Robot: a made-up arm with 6 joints.
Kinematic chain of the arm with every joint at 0, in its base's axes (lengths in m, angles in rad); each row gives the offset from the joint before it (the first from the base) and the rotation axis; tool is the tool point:
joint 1: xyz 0 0 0.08 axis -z
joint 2: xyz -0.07 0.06 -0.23 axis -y
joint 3: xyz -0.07 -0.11 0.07 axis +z
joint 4: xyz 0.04 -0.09 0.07 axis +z
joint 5: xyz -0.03 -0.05 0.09 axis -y
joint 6: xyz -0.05 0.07 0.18 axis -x
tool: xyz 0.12 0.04 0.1
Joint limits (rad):
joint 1: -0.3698..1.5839
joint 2: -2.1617..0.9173
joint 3: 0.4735..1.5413
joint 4: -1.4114..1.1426
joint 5: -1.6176..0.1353
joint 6: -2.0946..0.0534
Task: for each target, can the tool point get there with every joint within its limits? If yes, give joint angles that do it. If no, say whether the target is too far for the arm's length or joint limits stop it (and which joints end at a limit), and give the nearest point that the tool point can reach.
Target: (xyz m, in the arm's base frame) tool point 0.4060 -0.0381 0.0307
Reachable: yes | joints -0.0758 -0.9487 0.6547 -0.5619 -0.2684 -0.4011
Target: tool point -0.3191 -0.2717 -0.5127
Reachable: no: joint limits stop it (at a limit: joint 1, joint 3, joint 4) | nearest point -0.2636 -0.2357 -0.4742 | short by 0.076 m
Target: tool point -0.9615 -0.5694 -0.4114
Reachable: no: too far | nearest point -0.3110 -0.2802 -0.2920 | short by 0.722 m
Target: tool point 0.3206 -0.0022 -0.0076
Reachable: yes | joints 0.1572 -0.7652 0.8865 0.0992 -0.7277 -1.2332
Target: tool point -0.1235 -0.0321 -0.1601
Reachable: no: joint limits stop it (at a limit: joint 1, joint 4, joint 5, joint 6) | nearest point -0.1603 -0.1325 -0.1699 | short by 0.107 m
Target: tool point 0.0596 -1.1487 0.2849
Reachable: no: too far | nearest point 0.0227 -0.4383 0.0326 | short by 0.755 m
